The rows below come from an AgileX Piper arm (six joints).
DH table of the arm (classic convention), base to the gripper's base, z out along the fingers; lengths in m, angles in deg. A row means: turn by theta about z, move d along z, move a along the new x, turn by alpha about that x. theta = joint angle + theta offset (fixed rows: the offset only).
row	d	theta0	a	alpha
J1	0.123	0	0	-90
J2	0	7.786	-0.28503	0
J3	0	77.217	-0.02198	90
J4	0.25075	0	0	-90
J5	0	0	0	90
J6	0.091	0	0	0
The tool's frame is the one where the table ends.
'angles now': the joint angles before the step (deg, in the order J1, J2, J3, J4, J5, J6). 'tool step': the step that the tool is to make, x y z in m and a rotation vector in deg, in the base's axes. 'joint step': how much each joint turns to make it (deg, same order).
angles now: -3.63, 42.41, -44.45, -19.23, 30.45, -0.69
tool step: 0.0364, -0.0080, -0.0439, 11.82, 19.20, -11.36
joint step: -0.02, 12.55, -1.27, -0.54, 12.11, 13.40
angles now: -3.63, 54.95, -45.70, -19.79, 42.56, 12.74
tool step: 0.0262, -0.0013, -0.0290, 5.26, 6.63, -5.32
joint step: 0.02, 8.42, -0.06, 0.38, 0.21, 7.04
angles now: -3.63, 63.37, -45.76, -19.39, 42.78, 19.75
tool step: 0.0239, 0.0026, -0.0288, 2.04, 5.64, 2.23
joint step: 0.01, 7.74, -0.01, 3.11, -2.68, -2.84
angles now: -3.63, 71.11, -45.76, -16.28, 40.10, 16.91
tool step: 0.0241, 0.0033, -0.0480, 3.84, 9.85, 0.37
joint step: 0.01, 11.22, -0.06, 4.44, -1.47, -2.22
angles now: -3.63, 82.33, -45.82, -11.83, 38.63, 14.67
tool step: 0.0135, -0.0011, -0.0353, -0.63, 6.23, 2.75
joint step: 0.00, 8.01, -0.16, -0.80, -1.98, -2.06
